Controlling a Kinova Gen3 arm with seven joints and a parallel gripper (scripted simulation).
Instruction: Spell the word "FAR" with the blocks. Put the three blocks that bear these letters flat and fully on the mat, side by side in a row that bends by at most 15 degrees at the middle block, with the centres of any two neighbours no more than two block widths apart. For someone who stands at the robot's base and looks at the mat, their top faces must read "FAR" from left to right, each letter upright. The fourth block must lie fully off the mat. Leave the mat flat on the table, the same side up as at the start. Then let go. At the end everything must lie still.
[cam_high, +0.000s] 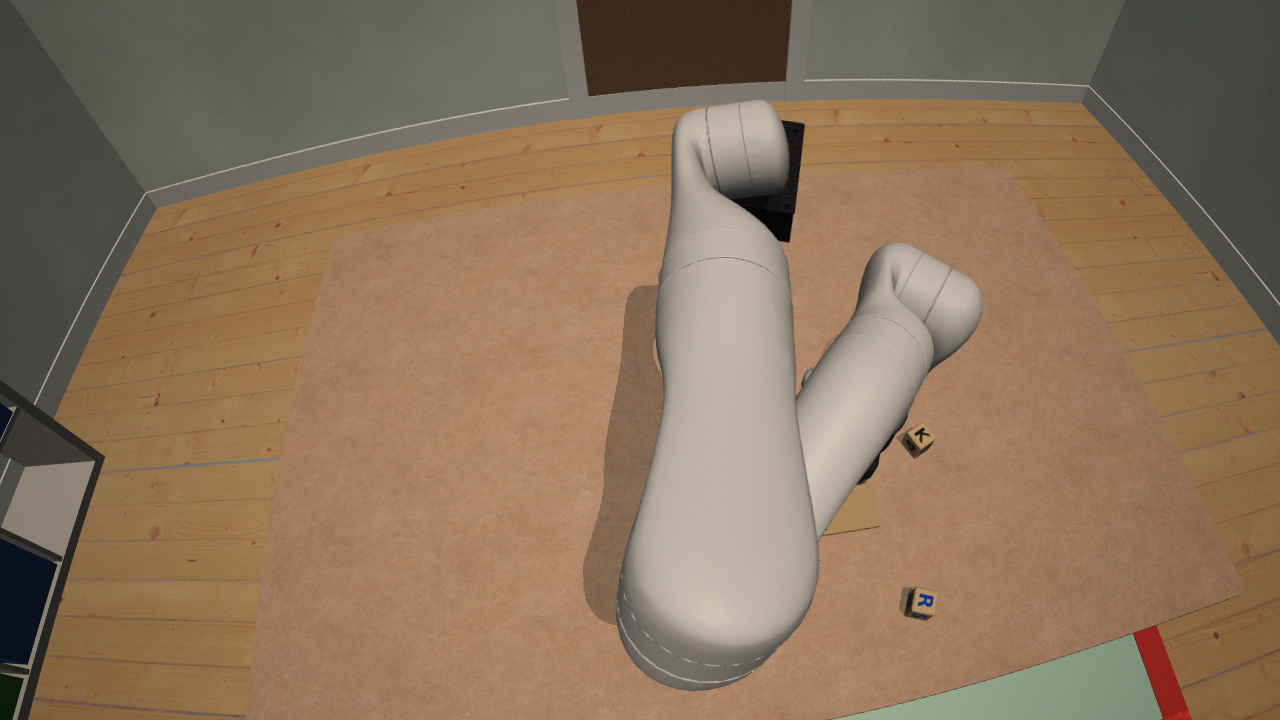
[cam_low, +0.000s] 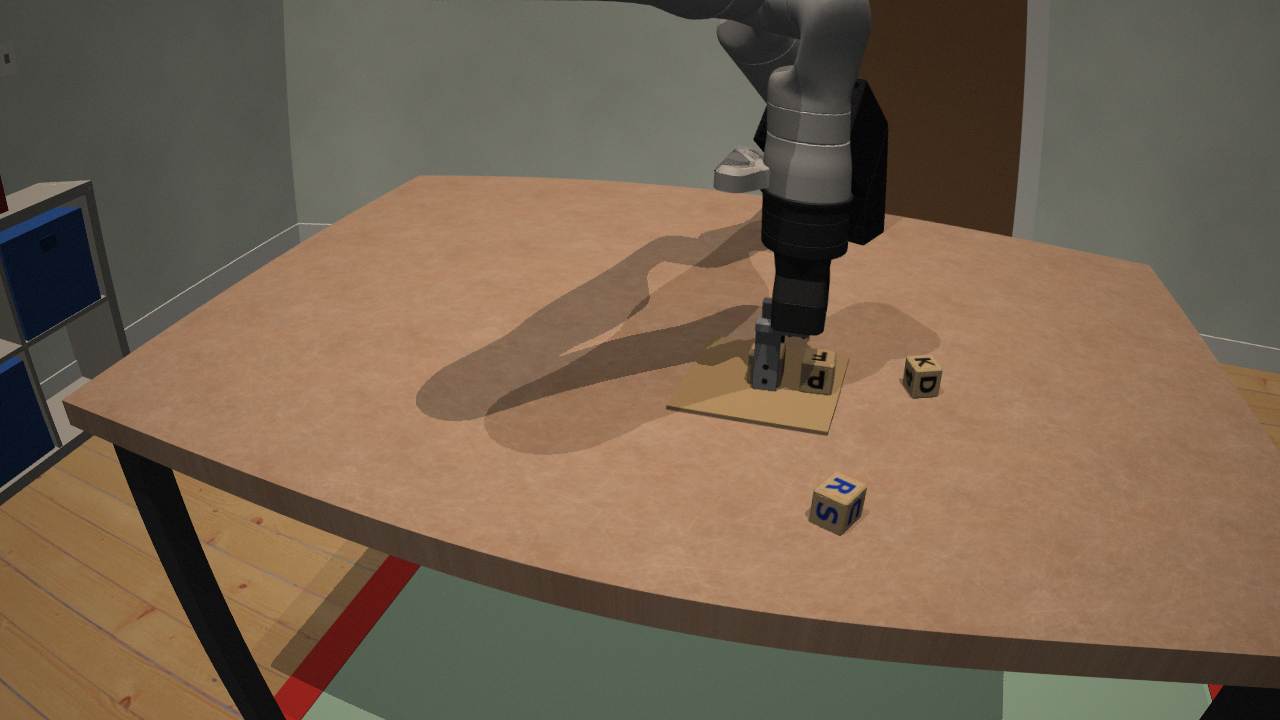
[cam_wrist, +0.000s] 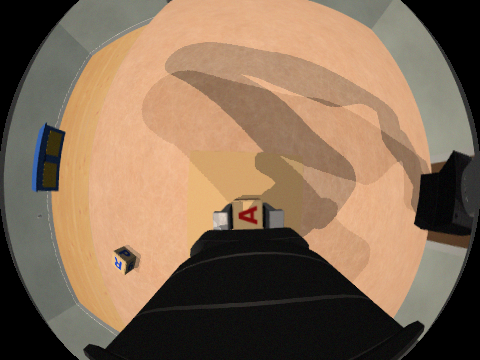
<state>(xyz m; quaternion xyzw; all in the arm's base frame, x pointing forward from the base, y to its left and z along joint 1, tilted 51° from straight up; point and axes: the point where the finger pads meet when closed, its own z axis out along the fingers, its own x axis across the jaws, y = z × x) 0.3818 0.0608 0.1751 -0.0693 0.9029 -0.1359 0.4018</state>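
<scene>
My hand is 20 mm above the tan mat. Also, from my hand: F block 50 mm to the left; then R block 190 mm ahead, 90 mm to the left, 10 mm below; then K block 150 mm to the left, 30 mm behind, 10 mm below.
</scene>
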